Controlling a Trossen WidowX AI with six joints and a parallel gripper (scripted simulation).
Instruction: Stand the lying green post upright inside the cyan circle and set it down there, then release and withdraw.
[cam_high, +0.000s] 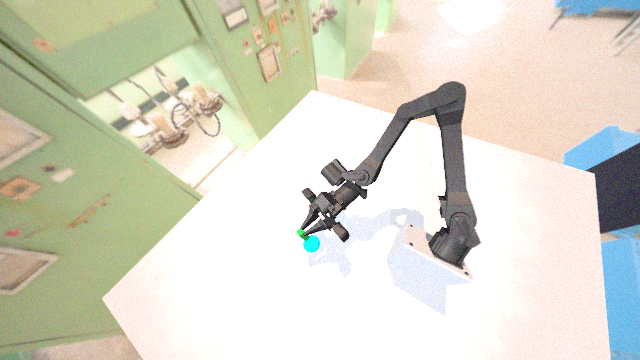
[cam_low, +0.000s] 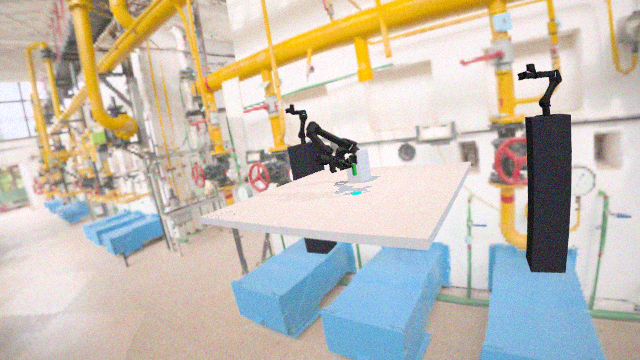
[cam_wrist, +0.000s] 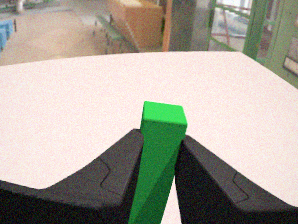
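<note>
Right now the cyan circle is 15 cm below my gripper tip and 1 cm to the right of it. Round my gripper tip: green post (2 cm below).
</note>
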